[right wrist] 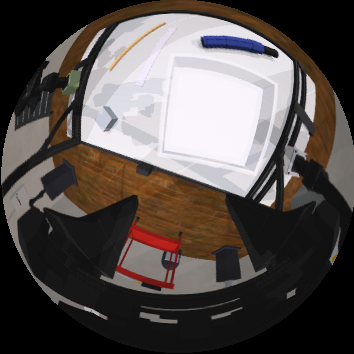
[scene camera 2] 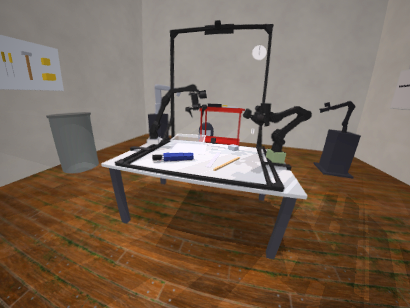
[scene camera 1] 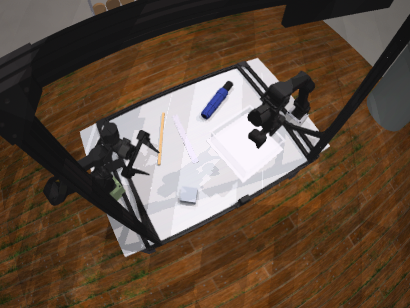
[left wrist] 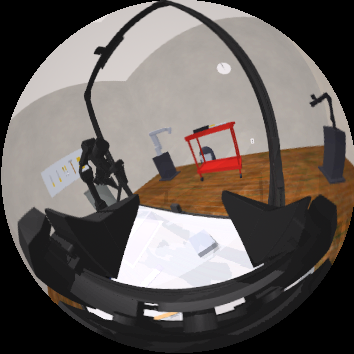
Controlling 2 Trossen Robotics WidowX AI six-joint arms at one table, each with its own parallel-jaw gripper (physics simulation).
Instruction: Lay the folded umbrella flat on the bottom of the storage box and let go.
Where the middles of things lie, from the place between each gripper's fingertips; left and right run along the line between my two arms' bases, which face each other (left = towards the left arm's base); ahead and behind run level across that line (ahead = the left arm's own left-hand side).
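For my left hand, the storage box (scene camera 1: pixel 230 137) is 460 mm to the right of it, 60 mm ahead of it and 250 mm below it.
Measured from my right hand, the same storage box is 120 mm ahead, 20 mm to the right and 210 mm below.
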